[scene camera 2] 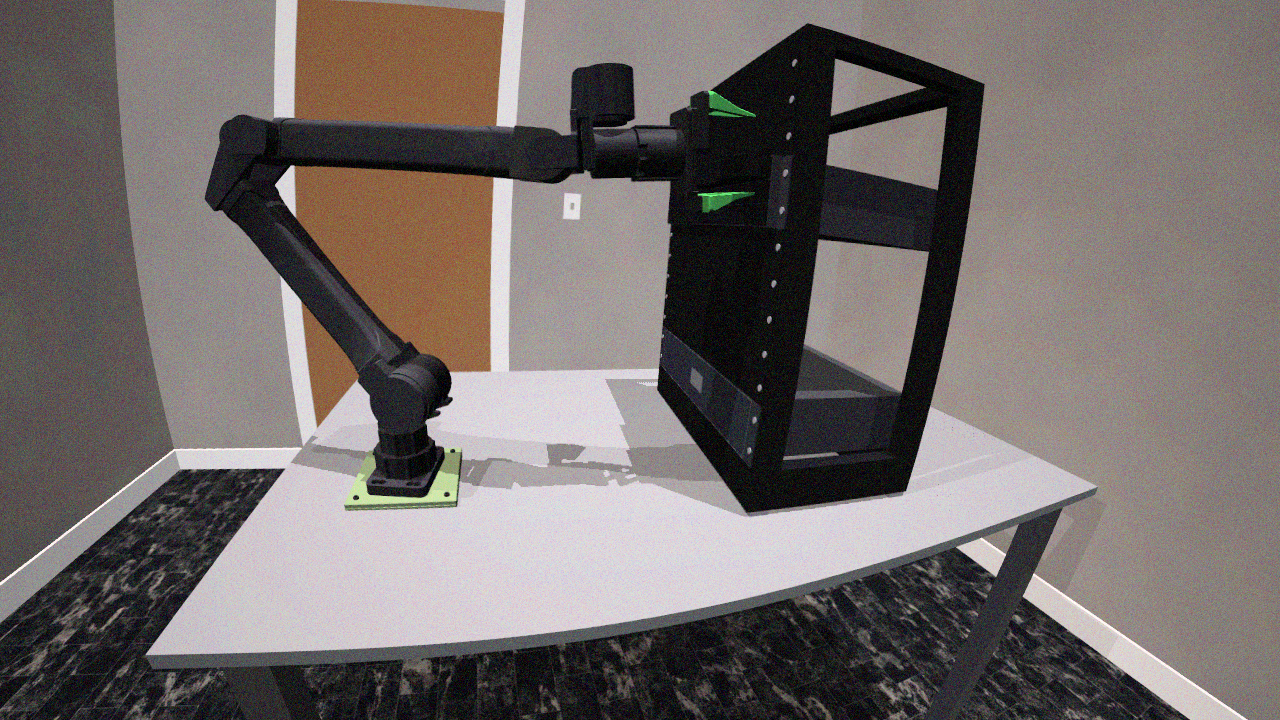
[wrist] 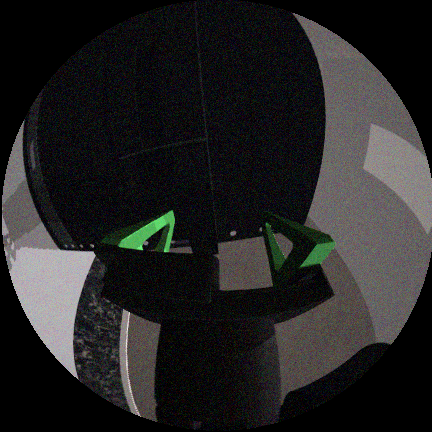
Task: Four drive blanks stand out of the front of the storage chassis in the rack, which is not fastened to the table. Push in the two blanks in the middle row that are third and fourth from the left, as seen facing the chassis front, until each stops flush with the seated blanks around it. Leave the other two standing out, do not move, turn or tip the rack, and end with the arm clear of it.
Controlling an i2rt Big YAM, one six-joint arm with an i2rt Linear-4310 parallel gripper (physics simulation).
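Where they show: gripper, fingertip midpoint: (scene camera 2: 753, 155) (wrist: 217, 214); arm's base, link origin: (scene camera 2: 408, 473).
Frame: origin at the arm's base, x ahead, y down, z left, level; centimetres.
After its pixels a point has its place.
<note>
The black rack (scene camera 2: 801, 268) @[x 49.9, y -32.7, z -8.7 cm] (wrist: 312, 110) @[x 46.1, y -58.6, z 9.5 cm] stands upright on the table. The storage chassis (scene camera 2: 877, 210) @[x 62.4, y -41.4, z -4.6 cm] sits in its upper part; its side shows through the open rack side. The chassis front is nearly black in both views, so I cannot tell the single drive blanks apart or how far each stands out. My gripper (scene camera 2: 753, 154) @[x 44.8, y -46.1, z -2.2 cm] (wrist: 217, 214) @[x 44.8, y -46.1, z -2.2 cm] is open and empty, its green fingers spread one above the other, pointing at the chassis front. The fingertips are close to the front; whether anything touches is hidden in the dark.
A dark unit with a light label (scene camera 2: 696, 380) @[x 45.6, y -10.3, z 16.1 cm] is at the bottom of the rack. The arm's base stands on a green plate (scene camera 2: 447, 474) @[x 5.8, y 0.0, z 0.3 cm] on the white table (scene camera 2: 537, 573) @[x 20.1, y 1.2, z -18.8 cm]. A brown door (scene camera 2: 393, 268) and grey walls are behind the arm.
</note>
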